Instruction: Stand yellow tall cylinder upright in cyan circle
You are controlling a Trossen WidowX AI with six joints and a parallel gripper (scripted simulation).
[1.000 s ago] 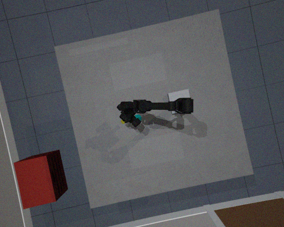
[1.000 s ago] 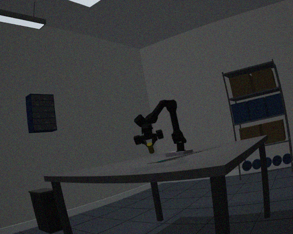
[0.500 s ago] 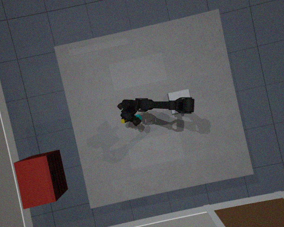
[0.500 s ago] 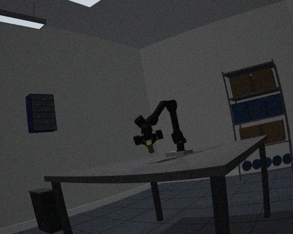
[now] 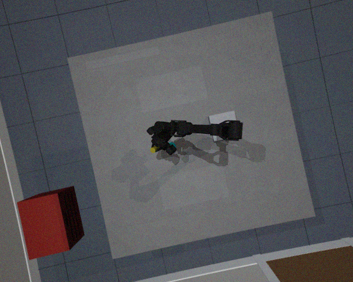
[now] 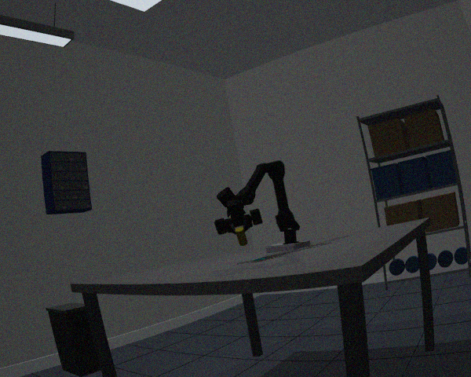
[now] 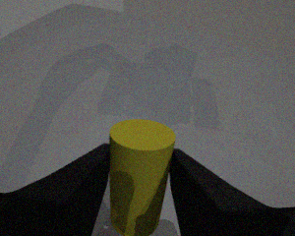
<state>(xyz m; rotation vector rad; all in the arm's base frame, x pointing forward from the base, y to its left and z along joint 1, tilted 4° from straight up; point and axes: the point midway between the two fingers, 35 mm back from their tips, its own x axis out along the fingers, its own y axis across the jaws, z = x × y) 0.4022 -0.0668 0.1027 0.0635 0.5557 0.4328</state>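
The cyan circle lies 90 mm behind my gripper tip, 30 mm to the left of it and 120 mm below it. From my gripper tip the other things lie so: yellow tall cylinder (10 mm behind, 20 mm below).
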